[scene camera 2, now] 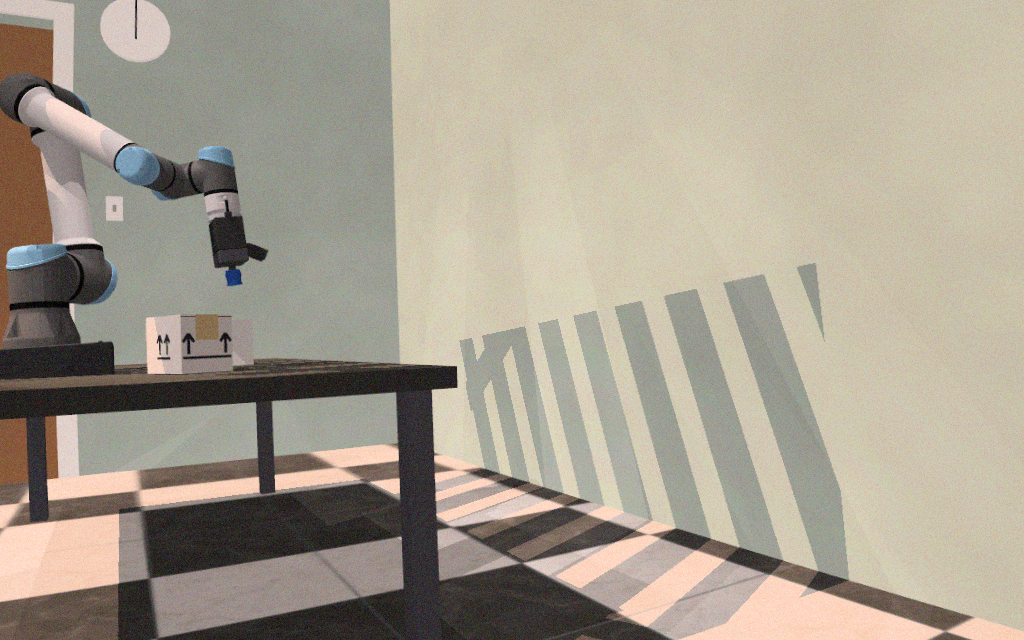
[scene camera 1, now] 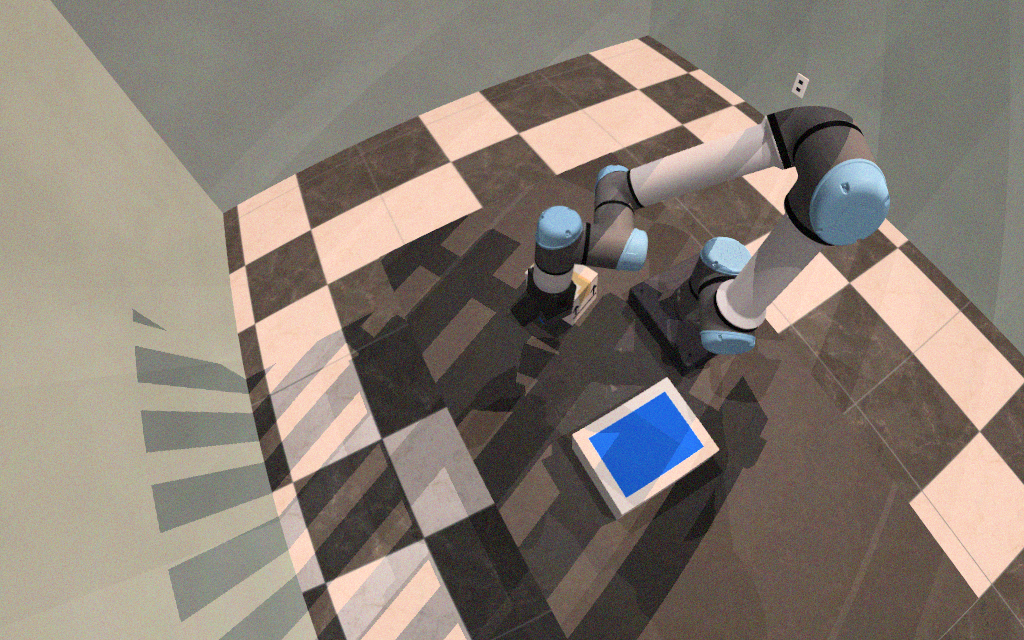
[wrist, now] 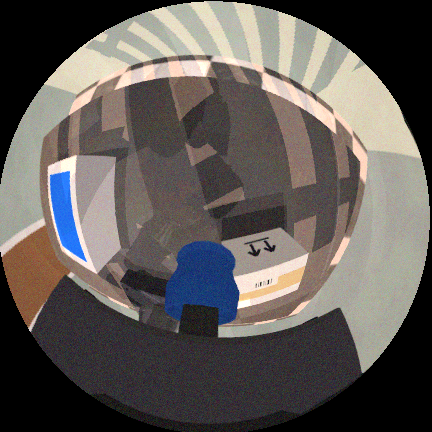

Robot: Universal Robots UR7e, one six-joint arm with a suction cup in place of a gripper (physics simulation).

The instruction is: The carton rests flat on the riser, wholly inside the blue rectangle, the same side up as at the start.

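Frame: origin at the arm's base, x ahead, y left, z up, level; centimetres.
Where they show: hand, tool point: (scene camera 2: 234,284) (wrist: 205,264); arm's base, link origin: (scene camera 2: 42,348) (wrist: 160,314).
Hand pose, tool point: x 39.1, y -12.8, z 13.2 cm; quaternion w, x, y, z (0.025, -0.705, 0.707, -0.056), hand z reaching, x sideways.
Observation:
Things, the pixels of their top centre, and the offset from my tool point.
- white carton, top centre: (wrist: 269,286) (scene camera 2: 188,316) (scene camera 1: 561,273) dy -12.8, dx -11.8, dz -7.6 cm
- white riser, top centre: (scene camera 1: 646,442) (wrist: 61,216) dy +33.9, dx -3.4, dz -7.2 cm
- blue rectangle, top centre: (scene camera 1: 646,442) (wrist: 61,216) dy +33.9, dx -3.4, dz -7.2 cm
The white carton (scene camera 1: 586,292) (scene camera 2: 206,348) (wrist: 265,265) stands upright on the table, its printed arrows pointing up and tan tape over its top. The arm partly hides it in scene camera 1. My gripper (scene camera 2: 234,277) (wrist: 202,282), a blue suction cup, is open and holds nothing. It hangs above the carton's level with a gap in scene camera 2; the carton shows to its right in the wrist view. The white riser (scene camera 1: 599,467) (wrist: 100,210) bears the blue rectangle (scene camera 1: 645,445) (wrist: 64,215), with nothing on it. A pale block behind the carton in scene camera 2 is mostly hidden.
The arm's dark base (scene camera 1: 664,332) (scene camera 2: 56,357) stands on the table (scene camera 2: 339,375) near the carton and the riser. Shadows fall across the table top. Walls stand beyond the table, and a brown door (scene camera 2: 26,150) (wrist: 25,275) shows at the left.

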